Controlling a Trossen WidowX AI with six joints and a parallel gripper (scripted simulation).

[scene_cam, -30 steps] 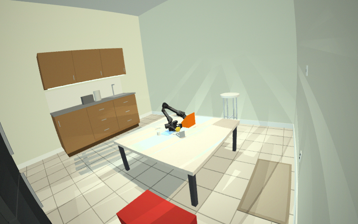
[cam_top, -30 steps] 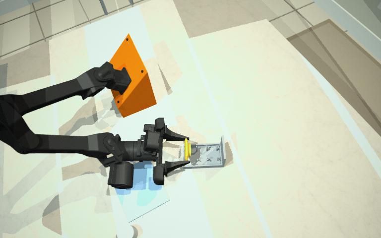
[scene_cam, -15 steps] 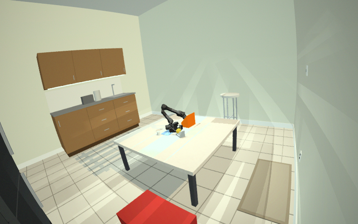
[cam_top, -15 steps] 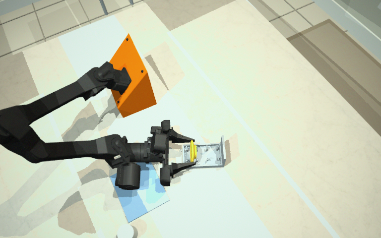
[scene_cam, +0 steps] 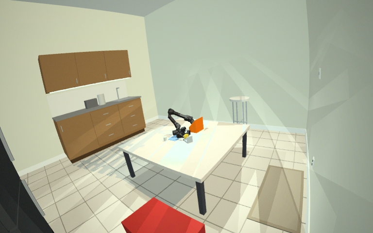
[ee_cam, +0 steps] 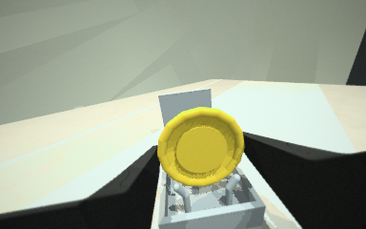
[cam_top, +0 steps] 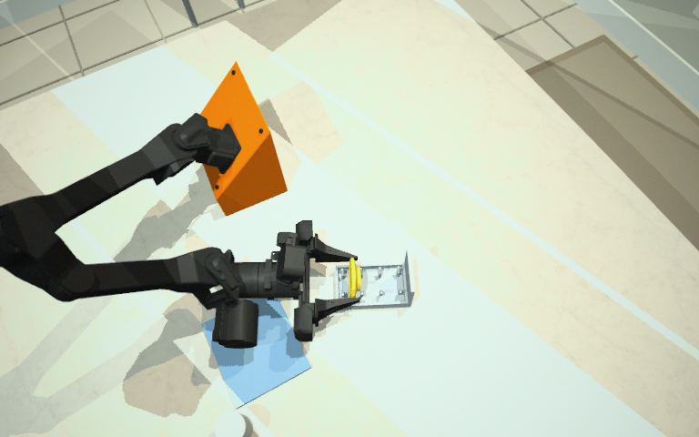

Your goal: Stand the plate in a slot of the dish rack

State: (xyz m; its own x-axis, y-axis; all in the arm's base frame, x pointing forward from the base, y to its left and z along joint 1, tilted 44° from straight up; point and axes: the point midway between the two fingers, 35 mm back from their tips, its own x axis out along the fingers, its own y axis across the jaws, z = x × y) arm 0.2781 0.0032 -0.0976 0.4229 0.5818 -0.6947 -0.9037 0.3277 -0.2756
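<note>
Right now my gripper tip is 1 cm to the left of the yellow plate. From my gripper tip the other things lie so: blue mat 19 cm to the right, 5 cm below, 1 cm ahead; grey dish rack 3 cm below, 2 cm to the left, 1 cm ahead; blue utensil 20 cm to the right, 10 cm behind, 5 cm below.
</note>
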